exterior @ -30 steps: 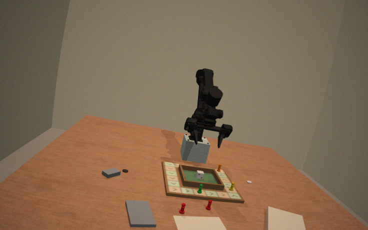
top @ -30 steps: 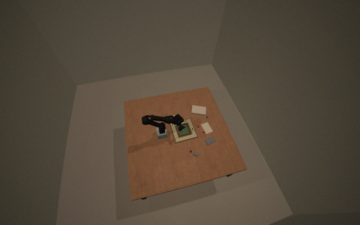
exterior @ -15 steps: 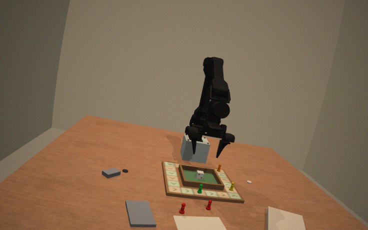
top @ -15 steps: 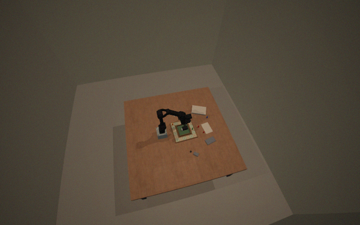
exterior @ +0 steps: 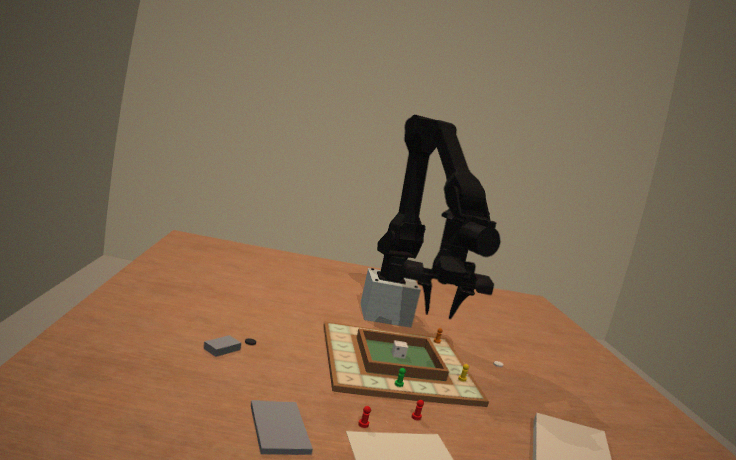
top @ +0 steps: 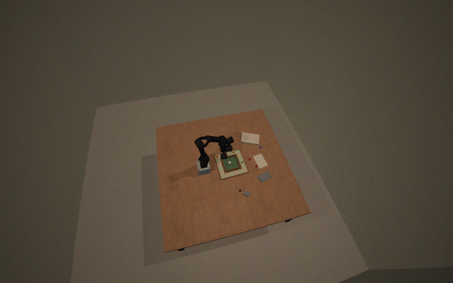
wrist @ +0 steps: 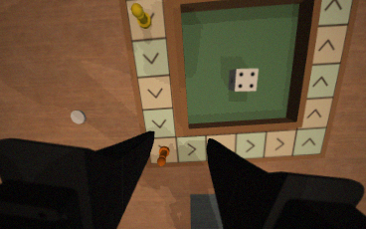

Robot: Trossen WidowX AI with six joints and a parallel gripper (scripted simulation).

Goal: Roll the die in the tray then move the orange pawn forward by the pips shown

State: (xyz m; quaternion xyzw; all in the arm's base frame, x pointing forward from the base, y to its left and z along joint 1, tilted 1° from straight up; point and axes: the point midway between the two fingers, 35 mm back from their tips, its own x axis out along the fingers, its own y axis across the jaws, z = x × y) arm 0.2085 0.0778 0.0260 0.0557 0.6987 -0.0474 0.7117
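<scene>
Right now the orange pawn is 60 mm behind my gripper tip, 30 mm to the left of it and 60 mm below it. Also, from my gripper tip: green tray 60 mm ahead, 70 mm to the right, 90 mm below; then white die 50 mm ahead, 70 mm to the right, 70 mm below; then yellow pawn 120 mm ahead, 40 mm to the left, 60 mm below.
</scene>
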